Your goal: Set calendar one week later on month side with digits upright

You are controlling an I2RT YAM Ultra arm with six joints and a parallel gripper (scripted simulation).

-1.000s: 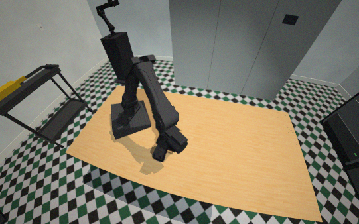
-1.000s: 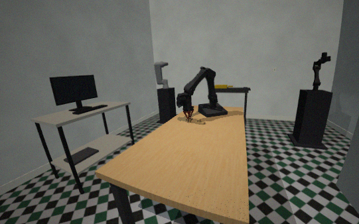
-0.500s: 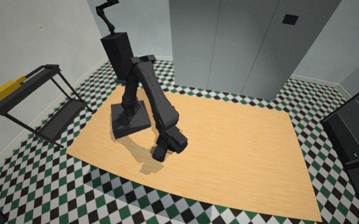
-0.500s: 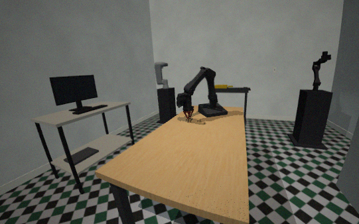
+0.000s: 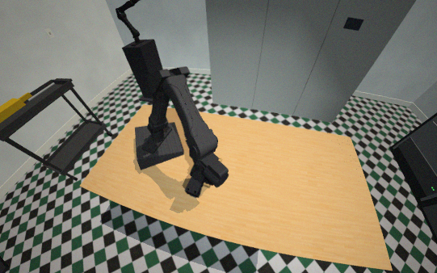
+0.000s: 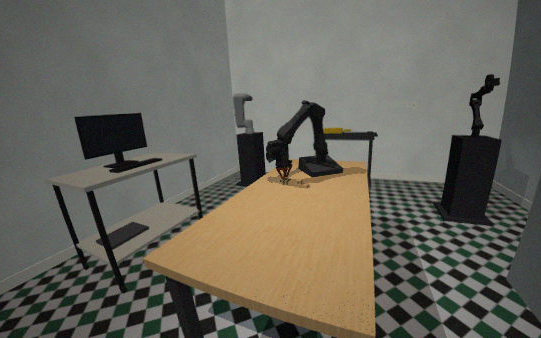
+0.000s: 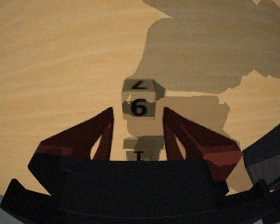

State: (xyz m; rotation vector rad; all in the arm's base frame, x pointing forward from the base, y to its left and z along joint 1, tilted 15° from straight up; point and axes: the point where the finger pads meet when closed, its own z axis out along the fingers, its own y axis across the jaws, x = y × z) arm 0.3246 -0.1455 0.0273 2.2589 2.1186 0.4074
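The wooden cube is 30 mm below my hand. The rest, counted from my hand: wooden tray 110 mm to the left, 40 mm below.
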